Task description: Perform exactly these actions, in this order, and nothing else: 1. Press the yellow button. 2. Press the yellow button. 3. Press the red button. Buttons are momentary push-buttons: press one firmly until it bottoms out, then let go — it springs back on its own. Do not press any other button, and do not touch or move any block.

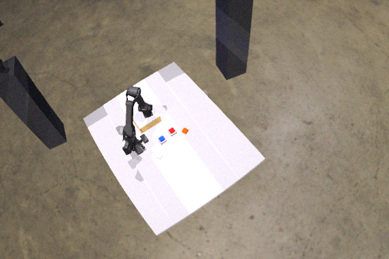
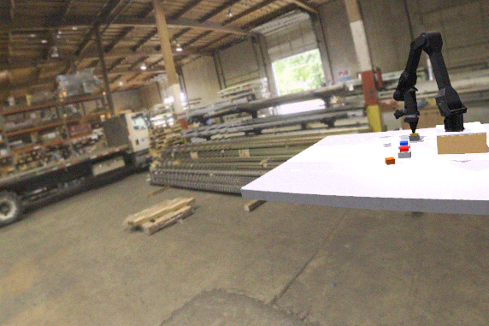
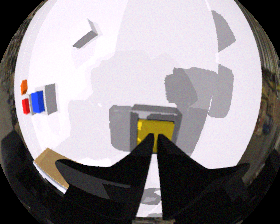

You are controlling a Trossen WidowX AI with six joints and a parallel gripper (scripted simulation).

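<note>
The yellow button is 1 cm below my gripper tip. The rest, counted from my gripper tip: orange block: 1 cm behind, 36 cm to the left, 2 cm below; red button: 4 cm behind, 27 cm to the left; blue button: 1 cm behind, 18 cm to the left.
</note>
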